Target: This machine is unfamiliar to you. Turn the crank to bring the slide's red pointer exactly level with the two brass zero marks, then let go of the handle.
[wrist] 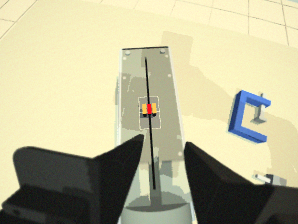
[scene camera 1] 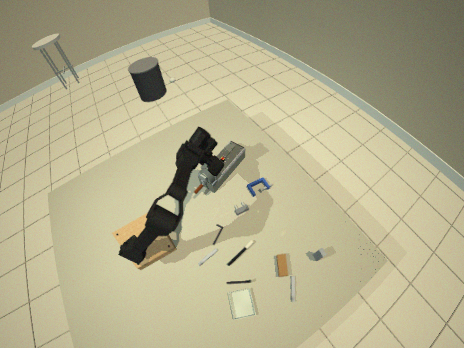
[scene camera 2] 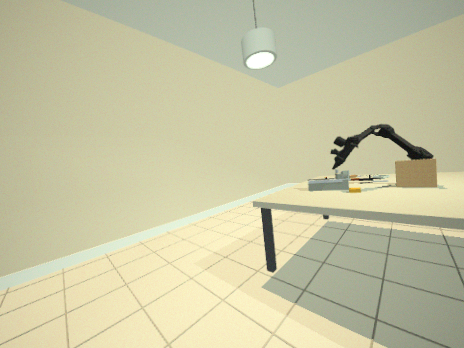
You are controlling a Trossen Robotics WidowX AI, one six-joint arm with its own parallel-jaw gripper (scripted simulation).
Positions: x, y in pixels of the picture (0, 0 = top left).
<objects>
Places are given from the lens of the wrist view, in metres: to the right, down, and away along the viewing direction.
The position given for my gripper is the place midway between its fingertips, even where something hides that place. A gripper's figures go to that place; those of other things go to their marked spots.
my gripper (wrist: 164, 142): 0.01, 0.03, 0.11
grey slide machine (wrist: 146, 75): 0.00, -0.06, 0.22
</objects>
